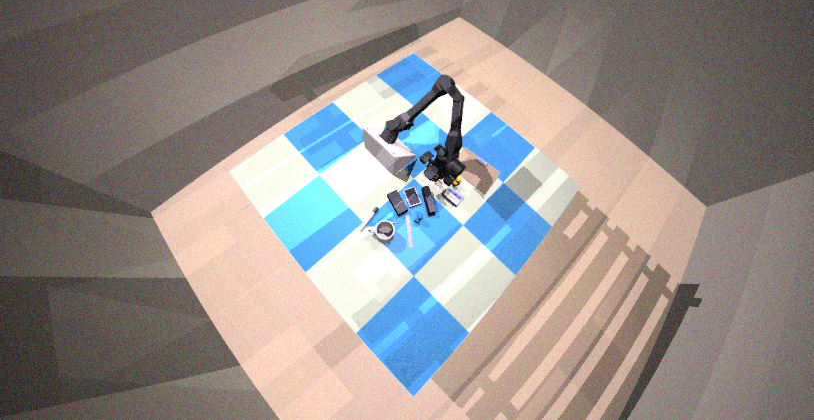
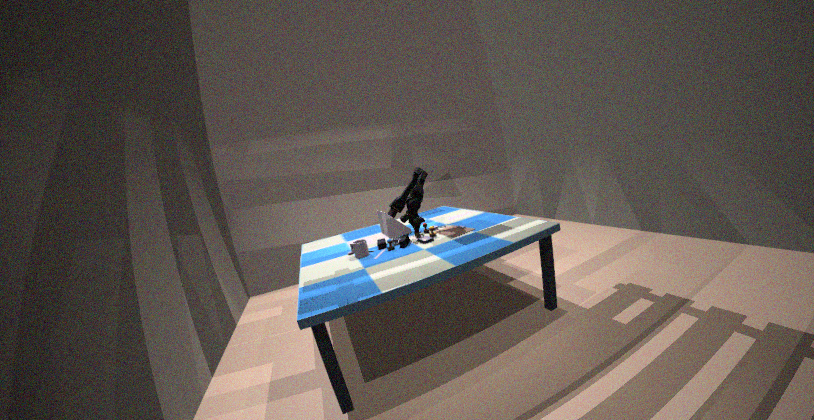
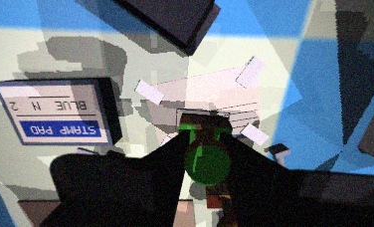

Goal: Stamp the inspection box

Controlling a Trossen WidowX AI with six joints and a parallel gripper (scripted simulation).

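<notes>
Right now the pale card is 3 cm below my gripper tip and 1 cm to the right of it. From my gripper tip the other things lie so: green-knobbed pass stamp: right at my gripper tip; reddish stamp: 8 cm to the left, 2 cm behind, 1 cm below; dark flat device: 11 cm to the right, 6 cm ahead, 1 cm below.
</notes>
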